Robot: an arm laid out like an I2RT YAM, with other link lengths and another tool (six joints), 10 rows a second.
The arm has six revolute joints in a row. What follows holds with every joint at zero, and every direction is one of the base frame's. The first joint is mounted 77.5 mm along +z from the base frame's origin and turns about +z. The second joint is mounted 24.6 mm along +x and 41.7 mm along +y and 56 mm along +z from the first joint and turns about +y. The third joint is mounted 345.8 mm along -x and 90.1 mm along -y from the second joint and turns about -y. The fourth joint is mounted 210.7 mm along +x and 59.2 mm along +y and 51.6 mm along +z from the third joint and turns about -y. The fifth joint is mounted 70.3 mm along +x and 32.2 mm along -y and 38.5 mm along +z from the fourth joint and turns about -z. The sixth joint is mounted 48.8 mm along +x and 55.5 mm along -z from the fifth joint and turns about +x. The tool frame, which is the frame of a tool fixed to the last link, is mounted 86 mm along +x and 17 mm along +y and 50 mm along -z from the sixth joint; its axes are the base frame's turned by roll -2.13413, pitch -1.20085 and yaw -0.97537 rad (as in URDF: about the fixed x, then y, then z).
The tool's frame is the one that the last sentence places.
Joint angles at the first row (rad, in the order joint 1, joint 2, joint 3, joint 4, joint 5, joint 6):
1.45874 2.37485 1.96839 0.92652 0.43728 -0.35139
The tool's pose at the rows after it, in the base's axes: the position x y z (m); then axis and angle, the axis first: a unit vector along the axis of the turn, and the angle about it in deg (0 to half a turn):
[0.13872, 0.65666, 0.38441, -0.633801, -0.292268, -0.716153, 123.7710]
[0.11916, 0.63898, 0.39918, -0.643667, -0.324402, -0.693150, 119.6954]
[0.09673, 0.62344, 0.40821, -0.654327, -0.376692, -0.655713, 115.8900]
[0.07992, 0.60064, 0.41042, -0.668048, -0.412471, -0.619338, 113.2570]
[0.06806, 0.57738, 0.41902, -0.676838, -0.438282, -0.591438, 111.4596]
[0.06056, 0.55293, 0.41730, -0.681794, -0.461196, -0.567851, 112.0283]
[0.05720, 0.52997, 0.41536, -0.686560, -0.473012, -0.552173, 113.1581]
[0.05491, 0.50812, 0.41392, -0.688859, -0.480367, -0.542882, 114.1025]
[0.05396, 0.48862, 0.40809, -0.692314, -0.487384, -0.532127, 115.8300]
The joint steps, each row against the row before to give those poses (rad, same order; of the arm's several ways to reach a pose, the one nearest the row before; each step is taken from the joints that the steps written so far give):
0.01076 -0.09794 -0.12420 -0.00918 -0.03975 0.06434
0.00922 -0.09079 -0.08766 -0.03819 -0.06584 0.06751
0.00767 -0.07973 -0.05957 -0.07830 -0.09655 0.06752
0.00463 -0.08442 -0.09505 -0.03828 -0.06762 0.05830
0.00154 -0.07975 -0.06157 -0.05053 -0.05217 0.03988
0.00152 -0.07519 -0.07828 -0.04149 -0.03248 0.00624
0.00001 -0.06749 -0.06748 -0.03686 -0.01227 -0.00147
0.00002 -0.06292 -0.06444 -0.02308 -0.00615 -0.00461
-0.00003 -0.05369 -0.05679 -0.03223 -0.00007 -0.01073

